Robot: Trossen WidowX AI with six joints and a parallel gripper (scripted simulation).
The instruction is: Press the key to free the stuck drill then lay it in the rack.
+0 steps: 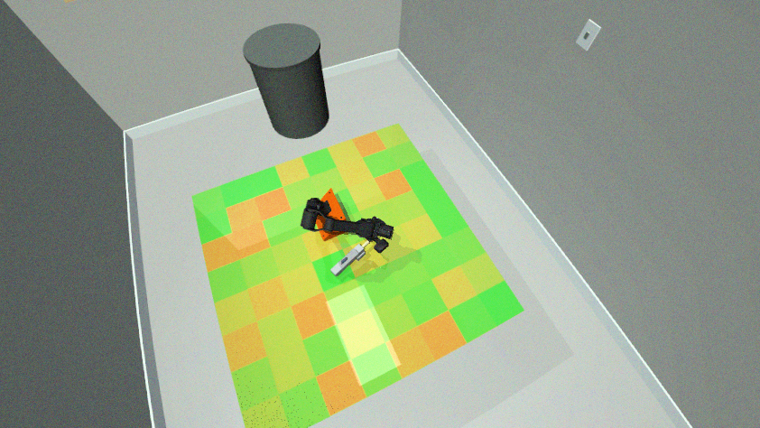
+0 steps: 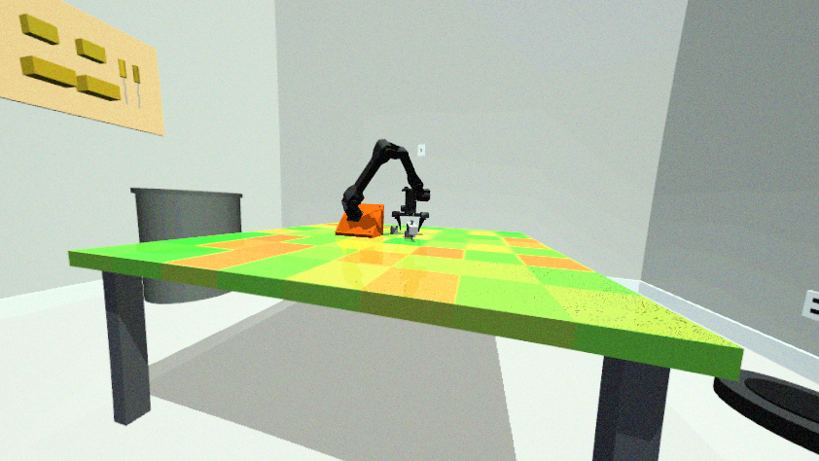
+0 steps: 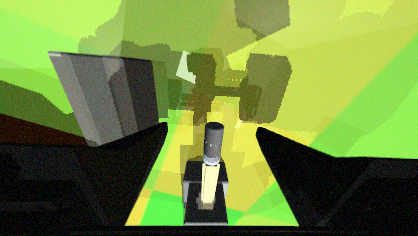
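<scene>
Now: gripper tip 1 cm short of the drill, 4 cm to the left of it and 3 cm below it. Round my gripper tip: light grey elongated block: 5 cm ahead, 13 cm to the right, 2 cm above.
</scene>
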